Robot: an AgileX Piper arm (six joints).
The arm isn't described. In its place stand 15 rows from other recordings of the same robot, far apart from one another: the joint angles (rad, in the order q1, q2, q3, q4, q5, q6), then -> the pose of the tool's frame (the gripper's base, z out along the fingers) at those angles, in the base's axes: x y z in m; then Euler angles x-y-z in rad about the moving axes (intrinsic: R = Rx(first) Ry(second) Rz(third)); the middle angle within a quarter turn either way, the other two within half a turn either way.
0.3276 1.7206 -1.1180 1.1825 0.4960 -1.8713 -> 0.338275 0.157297 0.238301 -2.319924 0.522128 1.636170
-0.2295 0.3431 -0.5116 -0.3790 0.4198 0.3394 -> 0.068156 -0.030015 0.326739 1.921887 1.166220 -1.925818
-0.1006 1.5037 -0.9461 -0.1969 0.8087 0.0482 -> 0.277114 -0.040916 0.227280 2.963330 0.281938 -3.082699
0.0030 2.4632 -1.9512 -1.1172 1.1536 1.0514 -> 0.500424 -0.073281 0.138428 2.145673 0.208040 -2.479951
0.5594 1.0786 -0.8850 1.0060 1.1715 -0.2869 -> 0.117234 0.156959 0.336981 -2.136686 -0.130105 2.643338
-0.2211 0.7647 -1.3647 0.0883 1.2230 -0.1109 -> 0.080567 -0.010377 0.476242 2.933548 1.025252 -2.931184
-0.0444 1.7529 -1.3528 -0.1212 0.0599 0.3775 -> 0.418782 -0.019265 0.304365 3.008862 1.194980 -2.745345
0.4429 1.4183 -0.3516 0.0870 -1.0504 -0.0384 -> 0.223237 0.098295 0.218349 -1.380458 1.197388 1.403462
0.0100 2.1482 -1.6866 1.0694 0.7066 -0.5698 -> 0.481415 0.056627 0.215558 -2.350381 0.628633 2.973001
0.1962 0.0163 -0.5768 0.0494 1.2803 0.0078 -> -0.022129 -0.000009 0.281320 -2.809636 0.896437 2.782592
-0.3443 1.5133 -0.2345 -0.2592 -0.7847 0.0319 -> 0.209963 -0.057780 0.145546 2.825942 1.131258 -2.867299
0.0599 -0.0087 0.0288 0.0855 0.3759 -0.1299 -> 0.052407 0.006001 0.170372 -2.857586 1.250128 2.802813
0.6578 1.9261 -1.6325 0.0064 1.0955 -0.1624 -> 0.322989 0.250191 0.256732 -2.970136 0.208262 2.305589
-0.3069 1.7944 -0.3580 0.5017 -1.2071 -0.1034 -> 0.232343 -0.116538 0.134831 1.806988 0.776485 -1.733878
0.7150 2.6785 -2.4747 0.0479 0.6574 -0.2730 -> 0.441190 0.386594 0.143723 -2.528773 0.547862 2.001860
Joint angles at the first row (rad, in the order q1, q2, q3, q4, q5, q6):
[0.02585, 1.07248, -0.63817, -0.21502, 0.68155, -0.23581]
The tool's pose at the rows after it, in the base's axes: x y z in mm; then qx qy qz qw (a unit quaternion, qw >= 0):
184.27 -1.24 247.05 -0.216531 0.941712 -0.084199 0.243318
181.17 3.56 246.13 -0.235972 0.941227 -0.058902 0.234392
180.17 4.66 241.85 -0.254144 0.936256 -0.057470 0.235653
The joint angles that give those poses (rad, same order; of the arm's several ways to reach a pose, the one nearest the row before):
[0.02586, 1.05905, -0.63491, -0.10031, 0.71936, -0.36804]
[0.02587, 1.05531, -0.63489, -0.01819, 0.74961, -0.45519]
[0.02586, 1.05532, -0.61701, 0.00000, 0.72968, -0.50426]

